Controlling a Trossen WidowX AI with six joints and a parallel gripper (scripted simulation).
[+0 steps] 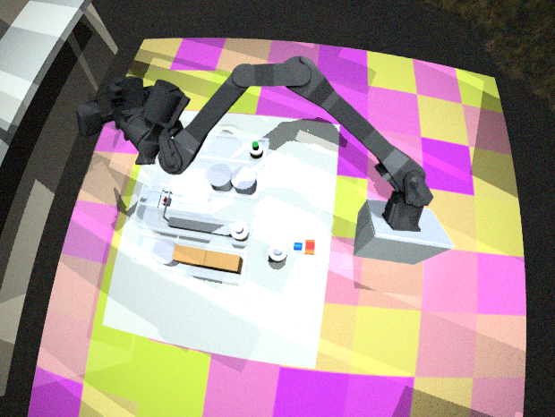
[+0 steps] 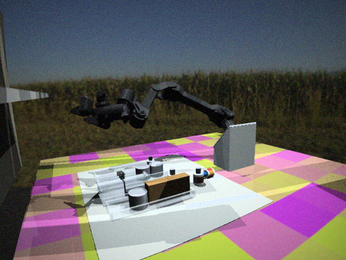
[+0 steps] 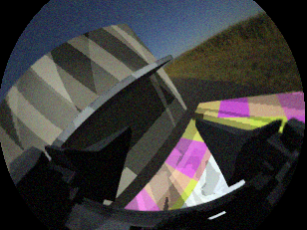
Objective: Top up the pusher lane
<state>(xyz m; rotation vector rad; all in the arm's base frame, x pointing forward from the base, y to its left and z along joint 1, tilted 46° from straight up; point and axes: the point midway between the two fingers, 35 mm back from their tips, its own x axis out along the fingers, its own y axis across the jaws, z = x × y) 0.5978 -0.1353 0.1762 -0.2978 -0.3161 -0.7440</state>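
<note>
Right now the red mark is 9 cm behind my gripper tip, 17 cm to the left of it and 21 cm below it. The rest, counted from my gripper tip: clear lane rack: 13 cm behind, 19 cm to the left, 26 cm below.
</note>
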